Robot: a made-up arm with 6 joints. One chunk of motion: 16 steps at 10 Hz.
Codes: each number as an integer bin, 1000 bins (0 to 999) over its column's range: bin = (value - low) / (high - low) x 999, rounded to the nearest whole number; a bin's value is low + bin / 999 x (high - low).
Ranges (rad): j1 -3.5..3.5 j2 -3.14..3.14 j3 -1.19..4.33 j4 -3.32..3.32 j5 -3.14..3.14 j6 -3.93..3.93
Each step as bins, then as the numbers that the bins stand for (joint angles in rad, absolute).
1 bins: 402 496 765 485 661 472
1 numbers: -0.6832 -0.0220 3.0370 -0.0964 1.0152 -0.2164
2 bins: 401 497 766 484 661 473
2 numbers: -0.6902 -0.0157 3.0426 -0.1030 1.0152 -0.2085
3 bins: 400 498 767 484 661 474
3 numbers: -0.6972 -0.0094 3.0481 -0.1030 1.0152 -0.2006
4 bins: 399 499 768 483 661 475
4 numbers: -0.7042 -0.0031 3.0536 -0.1097 1.0152 -0.1928
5 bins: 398 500 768 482 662 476
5 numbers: -0.7112 0.0031 3.0536 -0.1163 1.0215 -0.1849
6 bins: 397 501 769 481 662 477
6 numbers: -0.7182 0.0094 3.0591 -0.1230 1.0215 -0.1770
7 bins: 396 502 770 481 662 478
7 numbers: -0.7252 0.0157 3.0647 -0.1230 1.0215 -0.1692
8 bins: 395 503 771 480 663 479
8 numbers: -0.7322 0.0220 3.0702 -0.1296 1.0278 -0.1613
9 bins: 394 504 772 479 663 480
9 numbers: -0.7392 0.0283 3.0757 -0.1363 1.0278 -0.1534
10 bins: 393 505 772 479 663 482
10 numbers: -0.7462 0.0346 3.0757 -0.1363 1.0278 -0.1377
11 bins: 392 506 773 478 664 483
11 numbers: -0.7533 0.0409 3.0812 -0.1429 1.0341 -0.1298
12 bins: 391 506 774 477 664 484
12 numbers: -0.7603 0.0409 3.0868 -0.1495 1.0341 -0.1220
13 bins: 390 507 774 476 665 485
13 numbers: -0.7673 0.0471 3.0868 -0.1562 1.0404 -0.1141
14 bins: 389 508 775 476 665 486
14 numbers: -0.7743 0.0534 3.0923 -0.1562 1.0404 -0.1062
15 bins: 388 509 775 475 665 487
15 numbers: -0.7813 0.0597 3.0923 -0.1628 1.0404 -0.0983
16 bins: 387 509 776 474 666 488
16 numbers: -0.7883 0.0597 3.0978 -0.1695 1.0467 -0.0905
